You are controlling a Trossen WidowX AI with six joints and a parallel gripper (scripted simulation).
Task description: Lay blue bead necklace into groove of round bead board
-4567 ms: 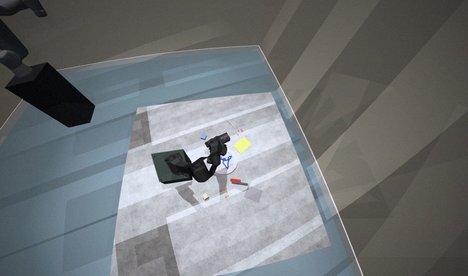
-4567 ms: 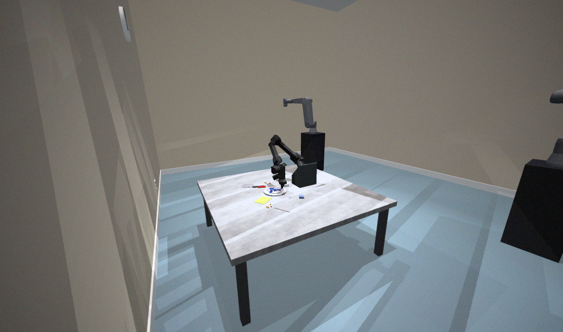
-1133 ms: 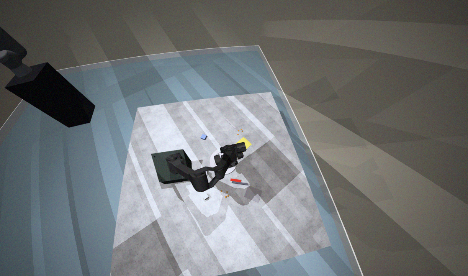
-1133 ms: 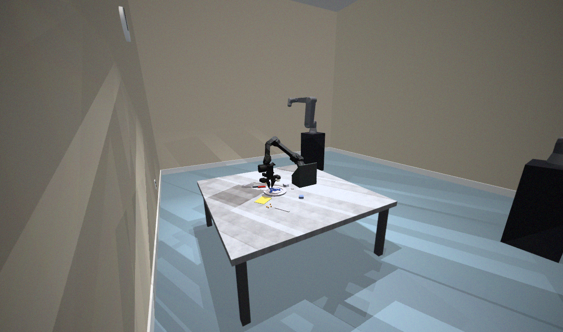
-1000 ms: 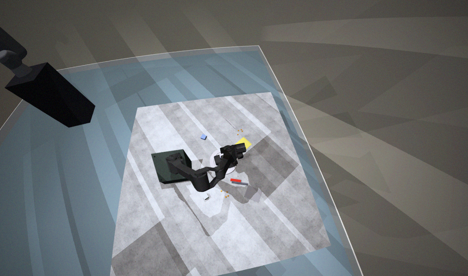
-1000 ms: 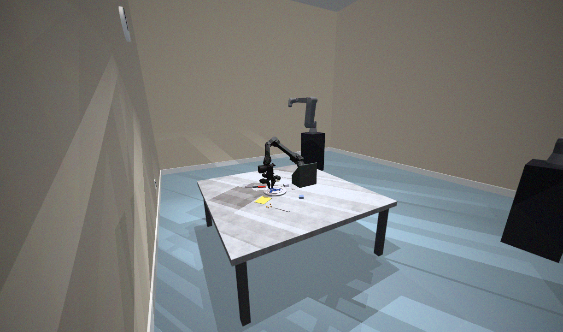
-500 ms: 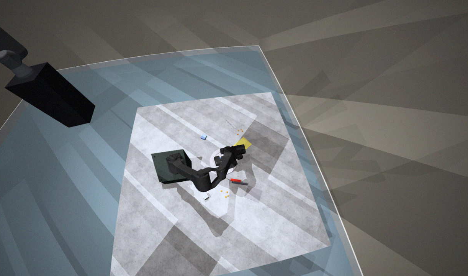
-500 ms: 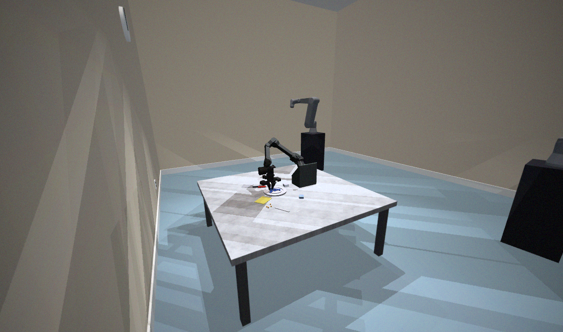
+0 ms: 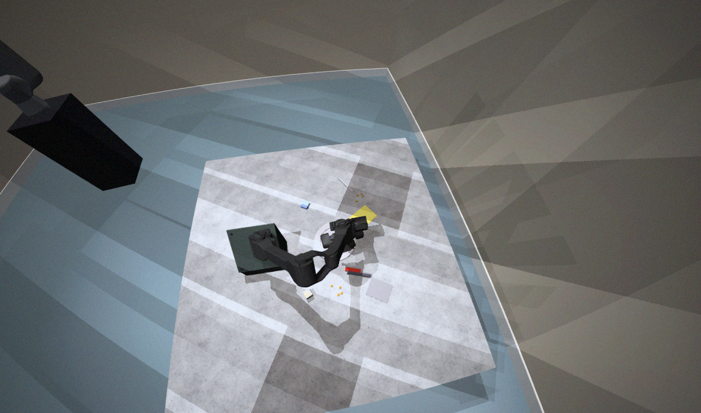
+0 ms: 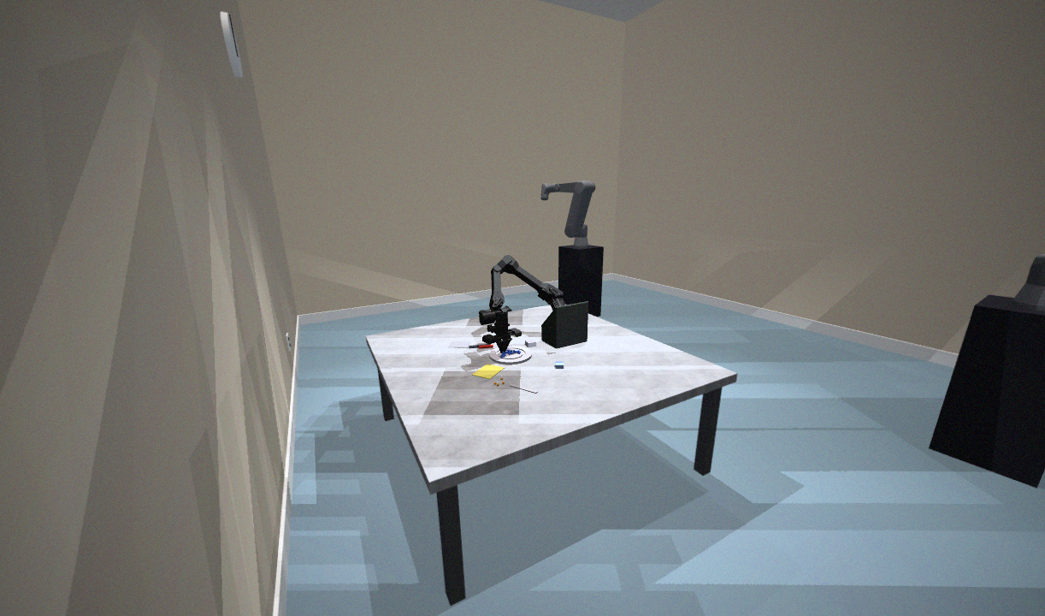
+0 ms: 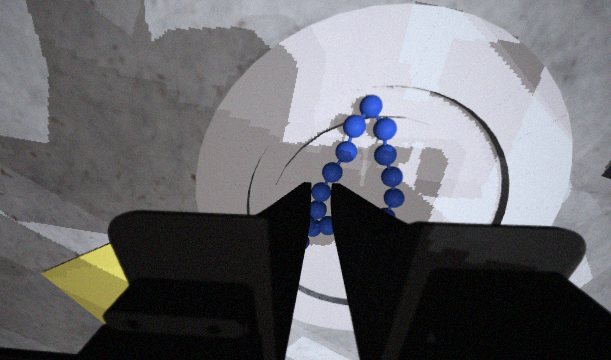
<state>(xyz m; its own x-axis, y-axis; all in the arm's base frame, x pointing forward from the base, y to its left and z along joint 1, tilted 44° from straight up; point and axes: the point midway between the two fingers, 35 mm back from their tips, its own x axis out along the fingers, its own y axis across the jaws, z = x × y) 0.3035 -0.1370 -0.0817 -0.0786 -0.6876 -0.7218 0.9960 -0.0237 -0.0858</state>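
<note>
Right now the round white bead board is 30 mm behind my gripper tip, 20 mm to the left of it and 10 mm below it. Round my gripper tip: grey square (100 mm ahead, 250 mm to the right, 10 mm below); yellow sheet (140 mm ahead, 110 mm to the left, 10 mm below); grey tool (30 mm ahead, 150 mm to the right, 10 mm below).
</note>
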